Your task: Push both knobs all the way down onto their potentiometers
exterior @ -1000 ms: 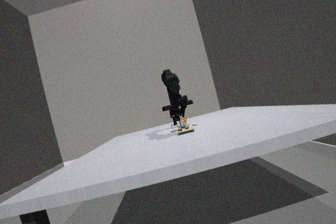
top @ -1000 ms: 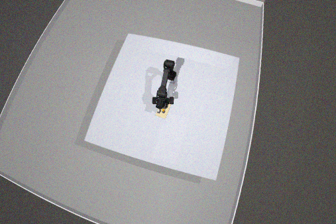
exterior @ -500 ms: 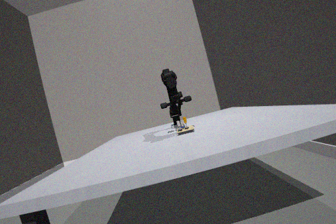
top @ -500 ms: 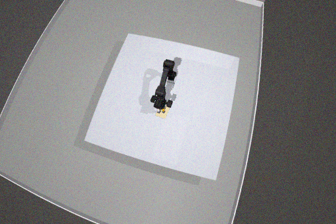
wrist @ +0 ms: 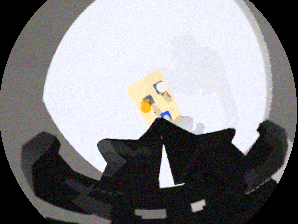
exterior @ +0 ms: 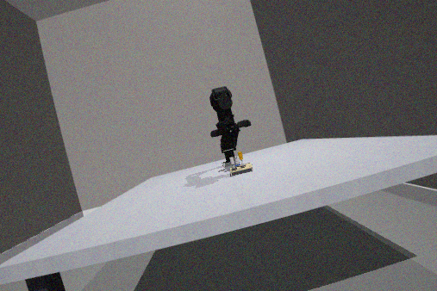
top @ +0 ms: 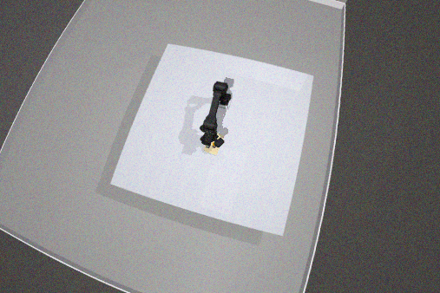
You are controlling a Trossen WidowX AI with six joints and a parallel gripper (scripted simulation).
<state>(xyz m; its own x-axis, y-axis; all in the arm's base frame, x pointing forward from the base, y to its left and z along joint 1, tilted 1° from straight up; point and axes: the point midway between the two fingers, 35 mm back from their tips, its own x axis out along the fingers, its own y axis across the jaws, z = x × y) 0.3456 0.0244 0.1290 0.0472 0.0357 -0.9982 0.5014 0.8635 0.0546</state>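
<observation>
Right now my gripper tip is 2 cm short of the orange knob, 1 cm to the right of it and 4 cm above it. From my gripper tip the other things lie so: blue knob: 4 cm behind, 1 cm to the right, 7 cm below.
</observation>
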